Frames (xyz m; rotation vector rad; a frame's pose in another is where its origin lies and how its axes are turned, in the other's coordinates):
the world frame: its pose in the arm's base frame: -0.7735 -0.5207 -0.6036 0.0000 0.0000 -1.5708
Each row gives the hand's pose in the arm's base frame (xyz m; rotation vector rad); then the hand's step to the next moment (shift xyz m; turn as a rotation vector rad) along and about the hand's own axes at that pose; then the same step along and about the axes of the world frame.
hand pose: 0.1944 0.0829 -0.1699 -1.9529 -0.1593 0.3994
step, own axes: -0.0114 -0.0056 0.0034 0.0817 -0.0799 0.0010
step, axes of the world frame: -0.0019 -0.0114 0.0062 -0.0572 0.0817 0.0558
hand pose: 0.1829 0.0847 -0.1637 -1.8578 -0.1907 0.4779
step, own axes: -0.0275 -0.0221 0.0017 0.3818 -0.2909 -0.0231
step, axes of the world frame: 0.0010 -0.0233 0.0266 -0.2155 0.3848 0.1908
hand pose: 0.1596 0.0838 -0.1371 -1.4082 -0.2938 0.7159
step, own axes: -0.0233 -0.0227 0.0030 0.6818 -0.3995 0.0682
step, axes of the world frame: 0.0118 -0.0131 0.0275 -0.4713 0.5895 0.2440
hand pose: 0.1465 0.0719 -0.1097 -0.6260 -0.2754 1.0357
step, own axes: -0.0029 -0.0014 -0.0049 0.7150 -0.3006 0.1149
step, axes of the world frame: 0.0047 0.0020 -0.0028 -0.5518 0.5122 0.2190
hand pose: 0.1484 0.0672 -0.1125 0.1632 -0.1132 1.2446
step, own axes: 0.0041 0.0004 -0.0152 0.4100 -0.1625 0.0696
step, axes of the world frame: -0.0068 0.0009 -0.0142 -0.3188 0.2844 0.1298
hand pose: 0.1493 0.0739 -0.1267 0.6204 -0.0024 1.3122
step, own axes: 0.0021 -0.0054 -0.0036 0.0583 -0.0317 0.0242
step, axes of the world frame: -0.0028 0.0042 -0.0046 -0.0382 0.0530 0.0268
